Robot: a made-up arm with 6 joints.
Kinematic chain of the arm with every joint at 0, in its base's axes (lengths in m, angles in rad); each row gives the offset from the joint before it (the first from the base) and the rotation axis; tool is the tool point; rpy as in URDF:
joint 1: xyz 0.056 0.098 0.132 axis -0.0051 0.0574 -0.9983
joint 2: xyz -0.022 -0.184 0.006 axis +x
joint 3: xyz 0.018 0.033 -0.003 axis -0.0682 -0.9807 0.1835
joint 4: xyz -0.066 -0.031 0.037 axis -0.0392 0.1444 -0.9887
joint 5: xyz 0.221 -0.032 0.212 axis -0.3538 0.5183 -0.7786
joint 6: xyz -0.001 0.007 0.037 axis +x
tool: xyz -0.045 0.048 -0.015 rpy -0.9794 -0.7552 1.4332
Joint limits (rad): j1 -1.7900..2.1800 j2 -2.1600..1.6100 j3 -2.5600..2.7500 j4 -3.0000..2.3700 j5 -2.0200..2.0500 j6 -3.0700..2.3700
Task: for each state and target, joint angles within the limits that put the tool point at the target. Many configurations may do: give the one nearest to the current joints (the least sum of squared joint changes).
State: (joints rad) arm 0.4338 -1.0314 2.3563 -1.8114 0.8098 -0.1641
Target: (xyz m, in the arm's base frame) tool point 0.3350 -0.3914 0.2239
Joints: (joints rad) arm -0.3506 -1.6113 2.6547 -2.3274 0.9213 0.2048
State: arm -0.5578 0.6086 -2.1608 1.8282 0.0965 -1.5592
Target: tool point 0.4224 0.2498 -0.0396
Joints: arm -1.4337 0.8045 -2.4484 1.9127 0.1910 -1.9147
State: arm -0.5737 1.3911 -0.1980 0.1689 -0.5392 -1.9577
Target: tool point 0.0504 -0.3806 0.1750
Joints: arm 0.0558 0.9781 0.2897 0.3622 -0.3555 -2.4881
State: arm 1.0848 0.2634 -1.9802 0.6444 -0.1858 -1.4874
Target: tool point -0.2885 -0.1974 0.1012
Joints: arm 1.1414 0.0209 -2.0208 1.0626 -0.3138 -1.8364
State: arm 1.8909 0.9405 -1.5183 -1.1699 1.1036 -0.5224
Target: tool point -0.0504 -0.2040 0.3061
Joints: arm 1.4679 0.7407 -1.3381 -1.2781 1.1878 -0.4286
